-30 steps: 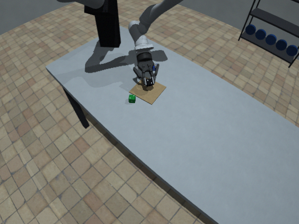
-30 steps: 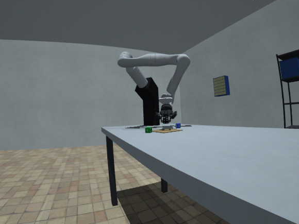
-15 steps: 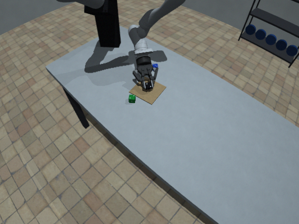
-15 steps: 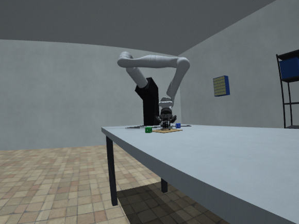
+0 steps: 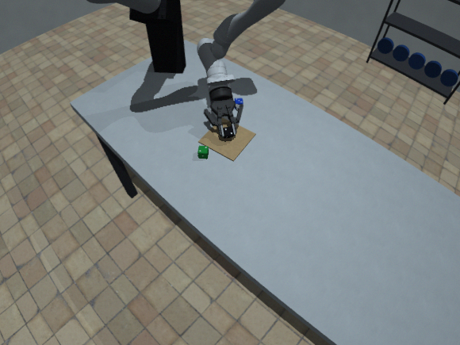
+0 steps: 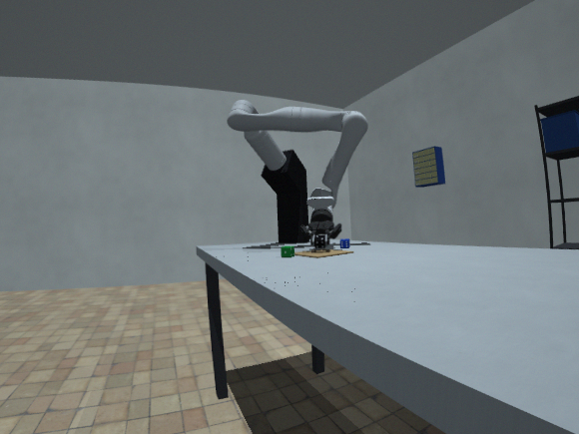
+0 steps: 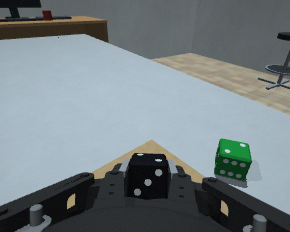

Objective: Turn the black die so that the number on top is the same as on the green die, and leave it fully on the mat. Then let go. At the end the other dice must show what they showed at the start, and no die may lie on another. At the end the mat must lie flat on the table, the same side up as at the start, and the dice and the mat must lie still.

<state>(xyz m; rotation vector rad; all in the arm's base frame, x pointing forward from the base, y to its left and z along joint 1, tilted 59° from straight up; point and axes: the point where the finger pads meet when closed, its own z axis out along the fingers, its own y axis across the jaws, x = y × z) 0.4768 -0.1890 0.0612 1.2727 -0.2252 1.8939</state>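
Now: the black die right at my hand. The rest, counted from my hand: tan mat: 40 mm below; blue die: 30 mm behind, 170 mm to the left, 20 mm below; green die: 40 mm behind, 90 mm to the right, 20 mm below.
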